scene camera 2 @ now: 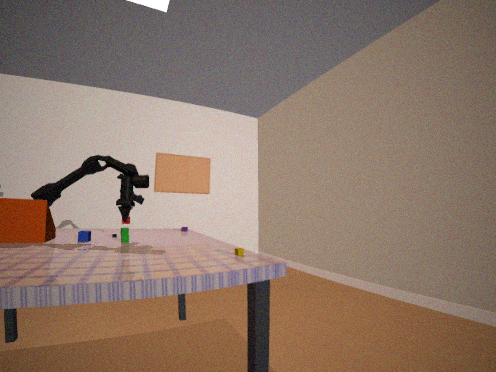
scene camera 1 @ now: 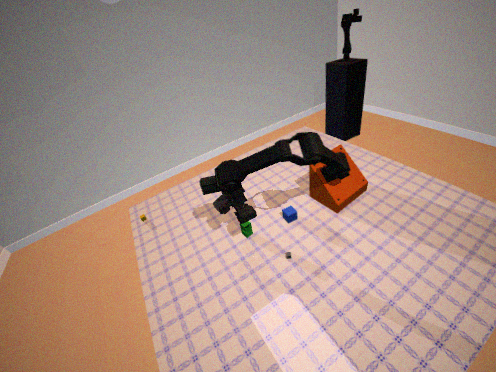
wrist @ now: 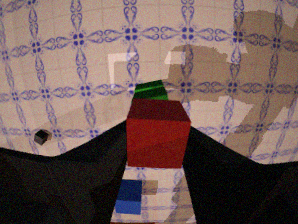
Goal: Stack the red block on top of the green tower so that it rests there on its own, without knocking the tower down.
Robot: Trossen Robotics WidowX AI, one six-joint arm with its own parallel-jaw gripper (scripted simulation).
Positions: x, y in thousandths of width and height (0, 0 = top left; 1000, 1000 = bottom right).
My gripper (scene camera 1: 489, 587) holds a red block (wrist: 525, 583). Also in view: a blue block (wrist: 435, 882).
My gripper shows as well in the wrist view (wrist: 522, 565).
